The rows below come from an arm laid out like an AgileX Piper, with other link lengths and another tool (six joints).
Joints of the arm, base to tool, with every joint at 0 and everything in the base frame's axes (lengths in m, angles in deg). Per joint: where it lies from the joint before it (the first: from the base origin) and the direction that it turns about. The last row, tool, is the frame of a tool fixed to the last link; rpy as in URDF.
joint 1: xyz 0 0 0.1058 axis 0 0 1
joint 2: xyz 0 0 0 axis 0 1 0
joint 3: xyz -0.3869 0 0.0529 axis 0 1 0
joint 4: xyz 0.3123 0 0.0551 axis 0.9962 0 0.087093
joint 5: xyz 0 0 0 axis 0 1 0
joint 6: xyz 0.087 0 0.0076 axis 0.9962 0 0.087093
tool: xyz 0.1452 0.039 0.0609 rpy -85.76 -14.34 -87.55
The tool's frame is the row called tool.
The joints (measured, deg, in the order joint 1, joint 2, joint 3, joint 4, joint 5, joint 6), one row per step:
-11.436, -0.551, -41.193, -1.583, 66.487, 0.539
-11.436, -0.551, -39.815, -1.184, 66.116, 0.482
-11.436, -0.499, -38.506, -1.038, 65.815, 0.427
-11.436, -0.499, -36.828, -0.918, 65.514, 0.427
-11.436, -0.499, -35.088, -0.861, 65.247, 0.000
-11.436, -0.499, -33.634, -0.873, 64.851, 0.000
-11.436, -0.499, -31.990, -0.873, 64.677, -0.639
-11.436, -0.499, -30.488, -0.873, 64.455, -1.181
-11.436, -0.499, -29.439, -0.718, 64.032, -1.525
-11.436, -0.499, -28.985, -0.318, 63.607, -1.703
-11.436, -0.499, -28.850, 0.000, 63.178, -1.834
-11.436, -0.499, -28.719, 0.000, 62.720, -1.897
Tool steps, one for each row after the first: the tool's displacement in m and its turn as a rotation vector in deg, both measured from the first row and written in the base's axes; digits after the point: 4 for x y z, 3 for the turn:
0.0053, 0.0004, -0.0089, 0.413, 0.945, 0.313
0.0102, 0.0000, -0.0178, 0.672, 1.975, 0.438
0.0159, -0.0007, -0.0297, 1.031, 3.308, 0.523
0.0214, -0.0013, -0.0426, 0.982, 4.829, 0.721
0.0260, -0.0022, -0.0527, 1.186, 5.867, 0.718
0.0304, -0.0026, -0.0657, 0.912, 7.435, 0.974
0.0342, -0.0029, -0.0775, 0.691, 8.796, 1.205
0.0371, -0.0026, -0.0845, 0.628, 9.451, 1.457
0.0387, -0.0014, -0.0865, 0.775, 9.447, 1.789
0.0396, -0.0004, -0.0858, 0.836, 9.130, 2.041
0.0405, -0.0005, -0.0851, 0.709, 8.823, 2.064

